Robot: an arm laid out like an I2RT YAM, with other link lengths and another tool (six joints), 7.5 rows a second.
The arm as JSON. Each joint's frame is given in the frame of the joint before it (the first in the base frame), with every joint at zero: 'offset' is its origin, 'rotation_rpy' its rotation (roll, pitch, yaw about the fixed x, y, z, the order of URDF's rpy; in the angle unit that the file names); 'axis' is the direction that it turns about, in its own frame. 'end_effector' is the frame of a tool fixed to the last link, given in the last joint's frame.
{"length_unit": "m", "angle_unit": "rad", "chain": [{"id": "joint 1", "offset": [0.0, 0.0, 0.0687], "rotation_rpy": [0.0, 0.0, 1.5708], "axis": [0.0, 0.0, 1.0]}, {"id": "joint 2", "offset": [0.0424, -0.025, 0.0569], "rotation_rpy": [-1.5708, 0.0, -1.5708], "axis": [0.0, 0.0, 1.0]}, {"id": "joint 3", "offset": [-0.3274, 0.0, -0.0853], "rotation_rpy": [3.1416, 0.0, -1.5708], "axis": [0.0, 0.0, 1.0]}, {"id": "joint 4", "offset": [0.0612, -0.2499, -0.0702], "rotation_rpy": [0.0, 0.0, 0.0], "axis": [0.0, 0.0, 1.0]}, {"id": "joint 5", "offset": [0.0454, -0.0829, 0.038], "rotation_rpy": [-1.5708, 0.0, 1.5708], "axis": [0.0, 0.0, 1.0]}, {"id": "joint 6", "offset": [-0.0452, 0.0, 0.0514], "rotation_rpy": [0.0, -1.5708, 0.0], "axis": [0.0, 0.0, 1.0]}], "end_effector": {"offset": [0.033, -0.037, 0.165], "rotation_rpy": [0.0, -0.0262, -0.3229]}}
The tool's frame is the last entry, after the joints.
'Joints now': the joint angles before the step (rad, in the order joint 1, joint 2, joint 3, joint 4, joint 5, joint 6). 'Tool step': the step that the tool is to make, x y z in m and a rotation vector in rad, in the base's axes. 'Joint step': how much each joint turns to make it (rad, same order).
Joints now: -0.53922 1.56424 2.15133 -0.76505 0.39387 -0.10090
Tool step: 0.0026 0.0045 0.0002 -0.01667 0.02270 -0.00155
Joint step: 0.02519 -0.00086 -0.00563 0.00249 0.03092 -0.02250
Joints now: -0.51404 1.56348 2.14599 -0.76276 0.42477 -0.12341
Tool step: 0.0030 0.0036 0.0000 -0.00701 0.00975 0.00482
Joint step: 0.01596 -0.00004 -0.00241 0.00123 0.01291 -0.00955
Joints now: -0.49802 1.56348 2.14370 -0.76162 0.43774 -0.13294
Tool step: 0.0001 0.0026 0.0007 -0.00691 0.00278 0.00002
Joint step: 0.00995 -0.00625 -0.00985 0.00704 0.01109 -0.00610
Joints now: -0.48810 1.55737 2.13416 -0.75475 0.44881 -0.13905
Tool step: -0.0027 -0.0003 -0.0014 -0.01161 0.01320 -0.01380
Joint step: 0.00596 -0.00843 -0.02239 0.01398 0.02236 -0.01414
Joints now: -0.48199 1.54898 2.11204 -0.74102 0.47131 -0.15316
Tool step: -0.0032 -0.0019 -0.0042 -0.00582 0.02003 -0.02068
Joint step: 0.00338 -0.00345 -0.01968 0.00631 0.02628 -0.01107
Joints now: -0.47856 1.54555 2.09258 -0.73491 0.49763 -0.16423
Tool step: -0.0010 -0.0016 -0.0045 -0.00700 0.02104 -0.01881
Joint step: 0.00689 -0.00003 -0.01939 0.00983 0.02826 -0.01220
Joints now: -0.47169 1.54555 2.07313 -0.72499 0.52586 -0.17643
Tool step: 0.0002 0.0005 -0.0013 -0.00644 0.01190 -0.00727
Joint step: 0.00802 -0.00001 -0.00800 0.00492 0.01718 -0.00915
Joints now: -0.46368 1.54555 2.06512 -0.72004 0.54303 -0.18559
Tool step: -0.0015 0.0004 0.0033 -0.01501 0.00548 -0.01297
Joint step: 0.00880 0.00001 0.00003 0.00876 0.02445 -0.01334
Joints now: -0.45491 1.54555 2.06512 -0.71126 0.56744 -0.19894
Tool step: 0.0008 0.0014 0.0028 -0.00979 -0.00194 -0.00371
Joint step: 0.00907 0.00004 -0.00018 0.00976 0.01404 -0.00650
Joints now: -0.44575 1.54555 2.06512 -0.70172 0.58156 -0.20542
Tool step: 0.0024 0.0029 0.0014 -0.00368 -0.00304 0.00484
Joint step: 0.01075 -0.00052 -0.00013 0.00455 0.00618 -0.00113
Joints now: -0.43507 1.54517 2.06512 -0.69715 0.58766 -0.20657
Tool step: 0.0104 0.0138 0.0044 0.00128 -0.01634 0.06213
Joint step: 0.02600 -0.01313 0.00045 -0.00023 -0.03694 0.00192
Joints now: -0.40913 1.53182 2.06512 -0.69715 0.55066 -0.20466
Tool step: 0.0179 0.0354 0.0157 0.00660 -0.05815 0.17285
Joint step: 0.03904 -0.04693 -0.00002 -0.00037 -0.13644 0.01032
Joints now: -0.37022 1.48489 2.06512 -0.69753 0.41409 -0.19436
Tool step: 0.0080 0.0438 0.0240 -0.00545 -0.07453 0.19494
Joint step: 0.03184 -0.06622 -0.00688 0.01009 -0.16423 0.00762
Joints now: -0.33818 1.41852 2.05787 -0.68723 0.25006 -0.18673
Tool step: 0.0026 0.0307 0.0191 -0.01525 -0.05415 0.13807
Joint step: 0.01155 -0.04166 -0.00452 0.01894 -0.12655 0.00076
